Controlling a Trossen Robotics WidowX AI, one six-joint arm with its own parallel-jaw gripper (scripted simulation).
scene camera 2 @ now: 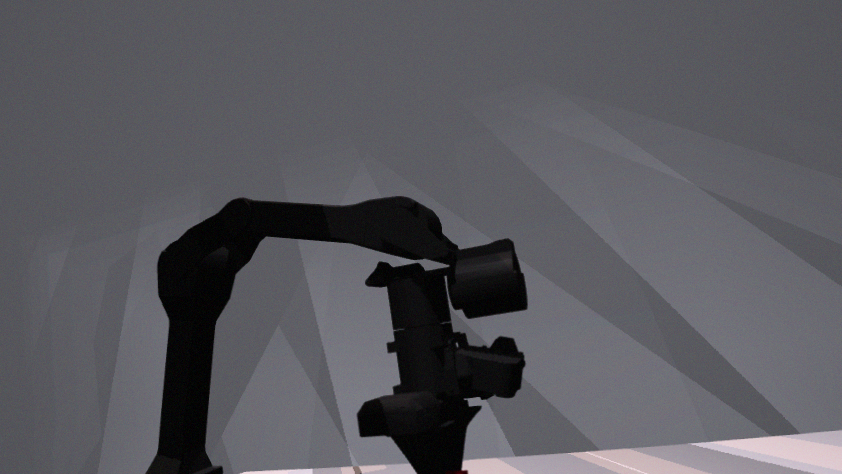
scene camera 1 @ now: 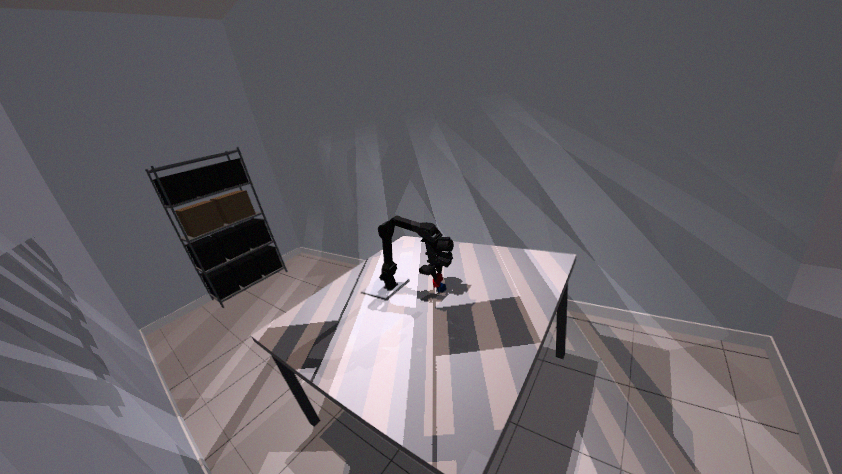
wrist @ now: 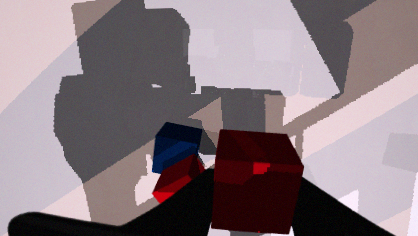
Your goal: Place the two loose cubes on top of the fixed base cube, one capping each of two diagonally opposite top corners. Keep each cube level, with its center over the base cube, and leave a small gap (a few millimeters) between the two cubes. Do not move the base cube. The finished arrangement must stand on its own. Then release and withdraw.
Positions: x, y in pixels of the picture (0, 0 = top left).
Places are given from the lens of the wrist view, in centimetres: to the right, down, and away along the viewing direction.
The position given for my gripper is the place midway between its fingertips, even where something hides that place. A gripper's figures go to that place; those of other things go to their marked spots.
my gripper [wrist: 252, 180]: 2, 3, 11
blue cube [wrist: 174, 142]: -3, 2, 20
